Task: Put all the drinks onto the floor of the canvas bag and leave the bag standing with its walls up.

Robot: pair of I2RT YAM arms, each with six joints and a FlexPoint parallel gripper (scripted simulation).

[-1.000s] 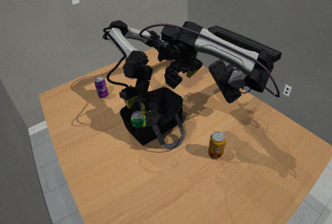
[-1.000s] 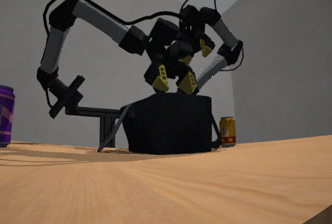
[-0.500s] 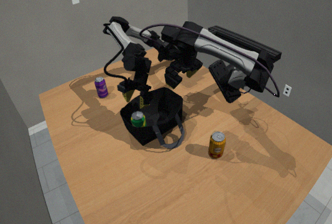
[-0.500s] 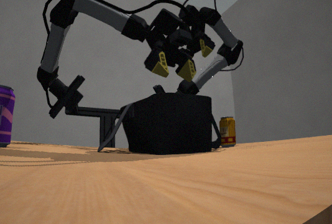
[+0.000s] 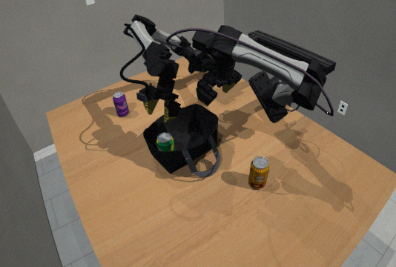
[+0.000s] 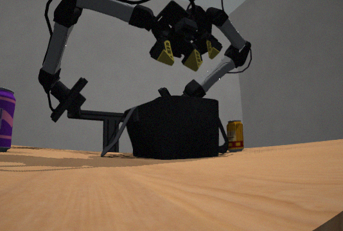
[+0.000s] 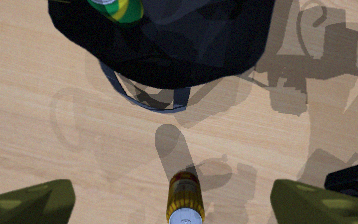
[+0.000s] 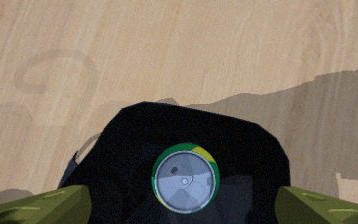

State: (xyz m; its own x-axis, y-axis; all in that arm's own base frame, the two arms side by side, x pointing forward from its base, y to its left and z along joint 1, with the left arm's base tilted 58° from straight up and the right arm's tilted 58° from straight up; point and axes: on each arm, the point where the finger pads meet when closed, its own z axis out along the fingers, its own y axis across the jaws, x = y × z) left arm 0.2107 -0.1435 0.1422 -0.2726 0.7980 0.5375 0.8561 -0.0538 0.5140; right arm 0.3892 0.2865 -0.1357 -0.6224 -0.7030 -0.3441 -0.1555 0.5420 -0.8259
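The purple can lies 420 mm to the right of my right hand and 170 mm below it. From my right hand the other things lie so: orange can (330 mm to the left, 180 mm behind, 170 mm below); green can (170 mm below, 10 mm behind).
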